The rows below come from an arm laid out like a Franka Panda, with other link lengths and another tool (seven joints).
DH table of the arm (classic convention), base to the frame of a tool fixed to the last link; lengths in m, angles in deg. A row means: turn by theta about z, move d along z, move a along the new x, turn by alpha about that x. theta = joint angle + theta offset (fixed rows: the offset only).
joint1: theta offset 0  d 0.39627  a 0  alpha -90
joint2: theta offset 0  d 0  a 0  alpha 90
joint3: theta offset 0  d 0.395  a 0.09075  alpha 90
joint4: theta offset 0  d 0  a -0.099  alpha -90
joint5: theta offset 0  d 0.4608  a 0  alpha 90
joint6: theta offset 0  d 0  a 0.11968  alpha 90
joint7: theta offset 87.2  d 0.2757  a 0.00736  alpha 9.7
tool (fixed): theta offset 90  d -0.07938  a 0  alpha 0
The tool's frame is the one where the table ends.
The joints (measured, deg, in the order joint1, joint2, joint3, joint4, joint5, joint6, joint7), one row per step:
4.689, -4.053, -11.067, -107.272, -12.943, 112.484, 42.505
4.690, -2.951, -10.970, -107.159, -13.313, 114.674, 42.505
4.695, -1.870, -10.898, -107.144, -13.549, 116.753, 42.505
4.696, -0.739, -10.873, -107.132, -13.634, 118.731, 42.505
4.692, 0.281, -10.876, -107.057, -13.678, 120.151, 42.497
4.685, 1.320, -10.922, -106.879, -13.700, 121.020, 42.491
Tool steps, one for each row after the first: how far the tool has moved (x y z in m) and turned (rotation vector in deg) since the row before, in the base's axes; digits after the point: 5 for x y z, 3 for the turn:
0.01139, 0.00127, -0.00618, -0.583, -1.114, 0.643
0.01041, 0.00149, -0.00740, -0.417, -0.941, 0.588
0.00996, 0.00128, -0.00845, -0.257, -0.803, 0.488
0.00787, 0.00071, -0.00794, -0.187, -0.434, 0.333
0.00643, -0.00008, -0.00854, -0.156, 0.017, 0.158

